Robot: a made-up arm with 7 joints.
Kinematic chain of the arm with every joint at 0, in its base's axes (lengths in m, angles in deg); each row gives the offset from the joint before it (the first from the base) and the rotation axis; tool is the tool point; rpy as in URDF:
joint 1: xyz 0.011 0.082 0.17 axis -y
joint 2: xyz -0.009 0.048 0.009 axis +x
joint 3: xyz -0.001 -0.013 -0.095 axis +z
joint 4: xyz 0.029 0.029 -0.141 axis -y
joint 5: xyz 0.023 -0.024 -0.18 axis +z
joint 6: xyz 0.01 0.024 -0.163 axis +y
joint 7: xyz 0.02 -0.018 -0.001 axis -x
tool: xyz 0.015 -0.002 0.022 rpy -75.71 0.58 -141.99
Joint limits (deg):
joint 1: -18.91..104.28
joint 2: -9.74..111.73
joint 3: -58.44..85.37
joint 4: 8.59..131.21
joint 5: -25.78..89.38
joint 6: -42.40..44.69
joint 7: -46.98..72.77
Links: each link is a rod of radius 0.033 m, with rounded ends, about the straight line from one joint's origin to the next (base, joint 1, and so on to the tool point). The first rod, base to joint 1, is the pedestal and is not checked.
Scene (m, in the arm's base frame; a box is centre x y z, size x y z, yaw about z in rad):
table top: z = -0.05
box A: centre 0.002 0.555 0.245 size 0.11 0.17 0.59 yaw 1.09
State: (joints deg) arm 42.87 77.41 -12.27 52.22 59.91 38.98 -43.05
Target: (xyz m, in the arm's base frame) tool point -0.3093 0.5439 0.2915
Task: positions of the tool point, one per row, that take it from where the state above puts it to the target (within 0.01 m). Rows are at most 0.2 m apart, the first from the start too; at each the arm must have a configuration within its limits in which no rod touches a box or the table.
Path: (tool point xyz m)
1: 0.2594 0.4743 0.4360
2: 0.1594 0.3988 0.5249
3: 0.0628 0.3026 0.5638
4: -0.0486 0.3211 0.5701
5: -0.1520 0.3557 0.5377
6: -0.2325 0.4036 0.4718
7: -0.2905 0.4749 0.3894
8: -0.3093 0.5439 0.2915

